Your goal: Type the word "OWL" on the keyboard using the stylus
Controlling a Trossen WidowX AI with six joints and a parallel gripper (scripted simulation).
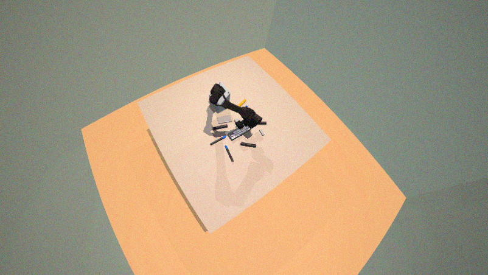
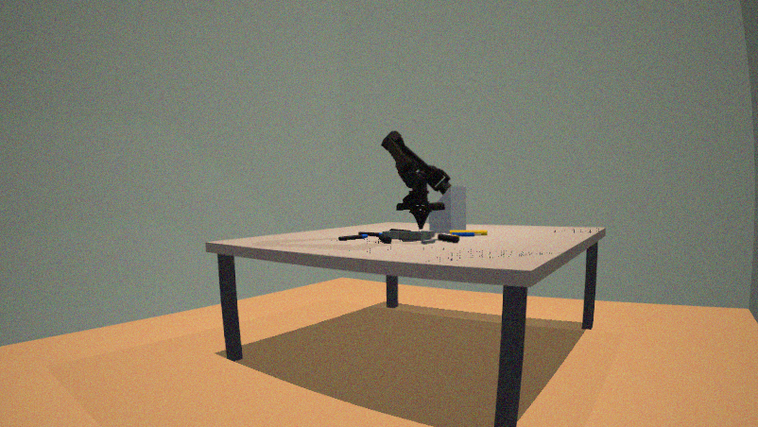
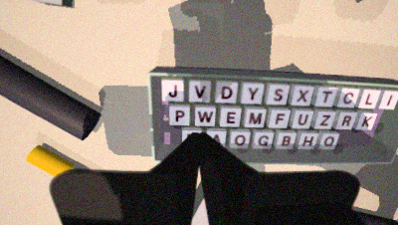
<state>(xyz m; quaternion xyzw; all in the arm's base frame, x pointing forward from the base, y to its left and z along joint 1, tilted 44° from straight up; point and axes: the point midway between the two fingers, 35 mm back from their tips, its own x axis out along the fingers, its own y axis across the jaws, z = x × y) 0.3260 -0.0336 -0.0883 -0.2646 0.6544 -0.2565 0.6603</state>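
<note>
Right now my gripper tip is 17 cm past the blue stylus, 13 cm to the right of it and 3 cm above it. The rest, counted from my gripper tip: grey block 9 cm behind, 3 cm below, 2 cm to the right; yellow-tipped marker 10 cm to the left, 6 cm behind, 3 cm below; yellow cylinder 22 cm behind, 10 cm to the left, 3 cm below.
</note>
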